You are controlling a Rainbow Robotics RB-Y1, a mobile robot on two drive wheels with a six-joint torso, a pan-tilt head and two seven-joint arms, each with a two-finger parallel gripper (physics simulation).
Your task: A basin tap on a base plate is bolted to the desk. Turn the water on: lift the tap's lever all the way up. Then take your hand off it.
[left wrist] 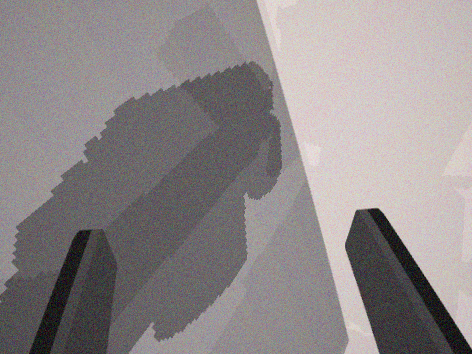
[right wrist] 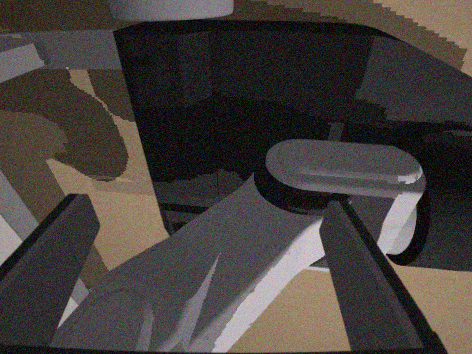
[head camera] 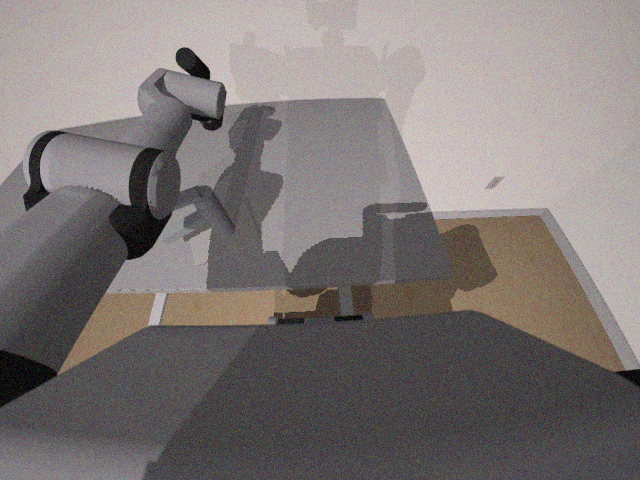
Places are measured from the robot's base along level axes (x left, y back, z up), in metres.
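Pixels of known places: left gripper, fingertip midpoint: (left wrist: pixel 232 238); right gripper, fingertip midpoint: (right wrist: pixel 210 213).
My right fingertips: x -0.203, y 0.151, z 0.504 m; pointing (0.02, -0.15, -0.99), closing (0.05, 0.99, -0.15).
Behind a point stands the place of what it marks.
The tap, its base plate and its lever do not show in these views. The grey desk (head camera: pixel 336 155) @(x -0.075, y -0.411, z 0.951 m) (left wrist: pixel 90 50) @(x 0.331, y -0.572, z 0.951 m) shows ahead in the head view, with dark shadows and reflections of the robot on it. My left arm reaches over the desk's left part in the head view, with its wrist bent. The fingers are hard to make out there. In the left wrist view my left gripper (left wrist: pixel 232 238) @(x 0.270, y -0.508, z 1.069 m) is open and empty, with the desk's edge running between its fingers. In the right wrist view my right gripper (right wrist: pixel 210 213) @(x -0.203, y 0.151, z 0.504 m) is open, away from the desk top.
A pale wall or floor surface lies beyond the desk edge. A wood-coloured floor (head camera: pixel 516 253) @(x -1.532, y -0.457, z 0.001 m) with a light border shows right of and below the desk. In the right wrist view, grey and white parts of the robot's own body (right wrist: pixel 345 165) @(x -0.098, y 0.272, z 0.305 m) and a dark panel (right wrist: pixel 260 65) @(x -0.179, y 0.152, z 0.169 m) stand close by.
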